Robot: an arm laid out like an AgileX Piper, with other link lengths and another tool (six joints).
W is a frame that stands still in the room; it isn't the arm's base.
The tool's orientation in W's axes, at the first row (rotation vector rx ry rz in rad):
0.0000, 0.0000, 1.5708
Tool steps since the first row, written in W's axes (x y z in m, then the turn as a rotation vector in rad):
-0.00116, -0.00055, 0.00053, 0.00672, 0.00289, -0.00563
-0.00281, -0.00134, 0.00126, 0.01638, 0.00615, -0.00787
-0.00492, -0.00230, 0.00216, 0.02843, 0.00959, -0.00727
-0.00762, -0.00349, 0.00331, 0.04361, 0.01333, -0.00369
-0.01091, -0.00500, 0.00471, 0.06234, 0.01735, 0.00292
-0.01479, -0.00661, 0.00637, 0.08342, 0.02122, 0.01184
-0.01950, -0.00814, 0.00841, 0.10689, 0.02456, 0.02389
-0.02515, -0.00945, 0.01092, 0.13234, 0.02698, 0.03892
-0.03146, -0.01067, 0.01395, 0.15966, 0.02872, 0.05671
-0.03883, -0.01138, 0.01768, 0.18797, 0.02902, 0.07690
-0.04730, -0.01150, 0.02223, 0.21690, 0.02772, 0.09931
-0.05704, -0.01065, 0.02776, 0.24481, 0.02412, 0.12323
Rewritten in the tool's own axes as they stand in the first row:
-0.00055, 0.00116, 0.00053, 0.00289, -0.00672, -0.00563
-0.00134, 0.00281, 0.00126, 0.00615, -0.01638, -0.00787
-0.00230, 0.00492, 0.00216, 0.00959, -0.02843, -0.00727
-0.00349, 0.00762, 0.00331, 0.01333, -0.04361, -0.00369
-0.00500, 0.01091, 0.00471, 0.01735, -0.06234, 0.00292
-0.00661, 0.01479, 0.00637, 0.02122, -0.08342, 0.01184
-0.00814, 0.01950, 0.00841, 0.02456, -0.10689, 0.02389
-0.00945, 0.02515, 0.01092, 0.02698, -0.13234, 0.03892
-0.01067, 0.03146, 0.01395, 0.02872, -0.15966, 0.05671
-0.01138, 0.03883, 0.01768, 0.02902, -0.18797, 0.07690
-0.01150, 0.04730, 0.02223, 0.02772, -0.21690, 0.09931
-0.01065, 0.05704, 0.02776, 0.02412, -0.24481, 0.12323

